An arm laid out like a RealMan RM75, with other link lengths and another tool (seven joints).
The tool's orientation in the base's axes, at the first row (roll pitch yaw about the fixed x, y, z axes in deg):
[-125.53 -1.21 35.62]
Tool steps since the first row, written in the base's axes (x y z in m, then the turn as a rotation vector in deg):
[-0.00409 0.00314 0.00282 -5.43 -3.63 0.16]
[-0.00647 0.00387 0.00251 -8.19 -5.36 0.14]
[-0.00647 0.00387 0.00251 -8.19 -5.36 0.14]
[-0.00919 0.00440 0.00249 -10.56 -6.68 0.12]
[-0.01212 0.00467 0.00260 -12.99 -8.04 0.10]
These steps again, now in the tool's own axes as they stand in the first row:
[-0.00144 -0.00519 0.00236 -6.52 -0.37 0.00]
[-0.00295 -0.00611 0.00413 -9.77 -0.52 0.13]
[-0.00295 -0.00611 0.00413 -9.77 -0.52 0.13]
[-0.00485 -0.00730 0.00576 -12.47 -0.73 0.36]
[-0.00708 -0.00855 0.00724 -15.24 -0.94 0.59]

